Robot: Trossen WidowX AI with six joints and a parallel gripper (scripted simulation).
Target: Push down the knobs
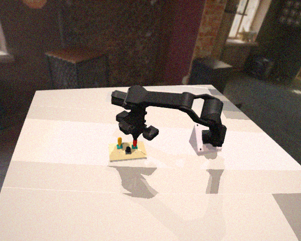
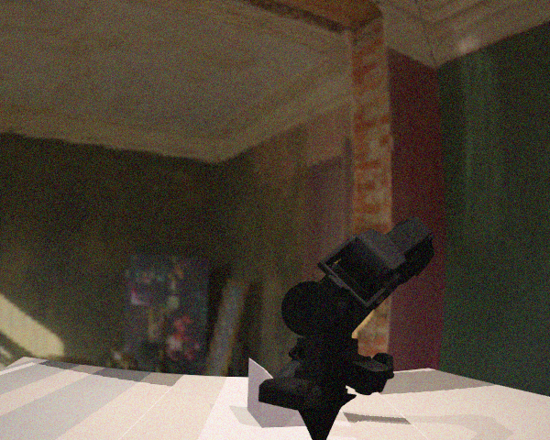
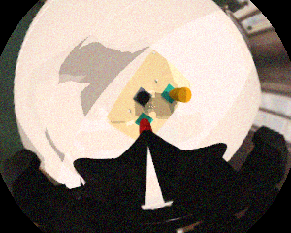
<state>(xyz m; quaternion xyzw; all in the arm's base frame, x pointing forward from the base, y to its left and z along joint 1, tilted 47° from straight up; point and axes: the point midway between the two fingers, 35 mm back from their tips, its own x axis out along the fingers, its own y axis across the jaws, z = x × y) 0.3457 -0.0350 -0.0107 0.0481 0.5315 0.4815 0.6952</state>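
My gripper tip is now 20 mm above the red knob. Also, from my gripper tip: orange knob: 70 mm ahead, 10 mm to the right, 10 mm below.
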